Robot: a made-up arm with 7 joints.
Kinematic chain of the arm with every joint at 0, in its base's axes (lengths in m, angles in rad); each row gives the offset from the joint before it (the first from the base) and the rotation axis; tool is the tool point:
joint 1: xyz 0 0 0.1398 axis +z
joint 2: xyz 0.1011 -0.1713 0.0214 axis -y
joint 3: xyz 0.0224 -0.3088 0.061 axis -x
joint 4: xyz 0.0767 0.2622 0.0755 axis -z
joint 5: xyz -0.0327 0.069 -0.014 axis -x
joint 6: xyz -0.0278 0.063 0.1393 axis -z
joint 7: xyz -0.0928 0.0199 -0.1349 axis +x
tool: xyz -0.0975 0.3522 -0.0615
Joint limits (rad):
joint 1: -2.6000..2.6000
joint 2: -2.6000..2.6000
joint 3: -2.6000..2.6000
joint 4: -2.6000..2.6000
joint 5: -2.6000..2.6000
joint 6: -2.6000..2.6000
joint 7: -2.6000..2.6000
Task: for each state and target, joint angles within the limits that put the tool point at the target. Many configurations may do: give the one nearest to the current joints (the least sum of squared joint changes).
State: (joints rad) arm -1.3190 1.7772 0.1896 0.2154 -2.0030 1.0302 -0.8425
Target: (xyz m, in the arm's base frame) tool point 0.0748 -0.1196 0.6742
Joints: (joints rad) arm -1.3339 1.0187 0.2692 0.6802 -1.4579 1.4329 -0.7287
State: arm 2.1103 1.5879 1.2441 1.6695 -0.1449 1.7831 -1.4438
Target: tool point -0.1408 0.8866 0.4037
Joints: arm 2.4798 1.2165 1.2957 1.4105 -0.0563 1.6332 -1.6762
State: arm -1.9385 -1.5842 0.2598 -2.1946 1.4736 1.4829 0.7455
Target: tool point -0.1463 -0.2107 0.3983
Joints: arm -1.9750 -1.9032 -0.1460 -2.0883 1.3951 1.8542 0.5939
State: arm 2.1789 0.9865 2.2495 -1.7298 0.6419 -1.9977 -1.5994
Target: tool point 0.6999 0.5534 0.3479
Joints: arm 1.8571 0.9703 2.2102 -1.6669 0.5239 -1.9704 -1.5498
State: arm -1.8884 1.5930 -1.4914 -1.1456 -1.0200 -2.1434 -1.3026
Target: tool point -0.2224 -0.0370 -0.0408
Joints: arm -1.6804 1.8149 -1.2206 -1.4532 -1.0703 -1.8449 -0.9429
